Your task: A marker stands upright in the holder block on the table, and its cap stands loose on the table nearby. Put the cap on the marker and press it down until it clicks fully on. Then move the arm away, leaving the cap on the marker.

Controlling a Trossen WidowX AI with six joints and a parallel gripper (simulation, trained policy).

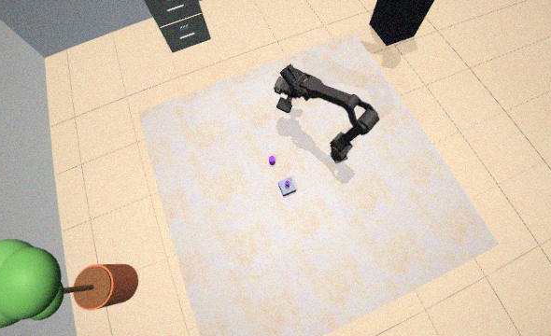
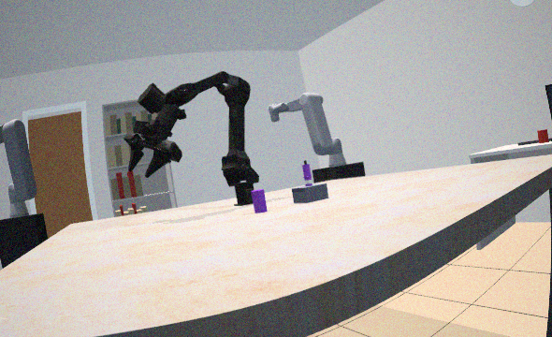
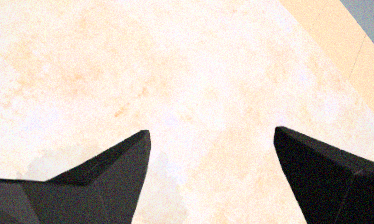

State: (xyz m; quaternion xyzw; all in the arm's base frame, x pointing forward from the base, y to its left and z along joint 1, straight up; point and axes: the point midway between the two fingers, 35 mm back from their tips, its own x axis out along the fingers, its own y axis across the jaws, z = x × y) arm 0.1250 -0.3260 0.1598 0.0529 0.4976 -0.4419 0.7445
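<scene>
Right now my gripper tip is 250 mm to the right of the purple cap, 170 mm short of it and 110 mm above it. Round my gripper tip: grey holder block: 390 mm to the left, 160 mm ahead, 110 mm below.
</scene>
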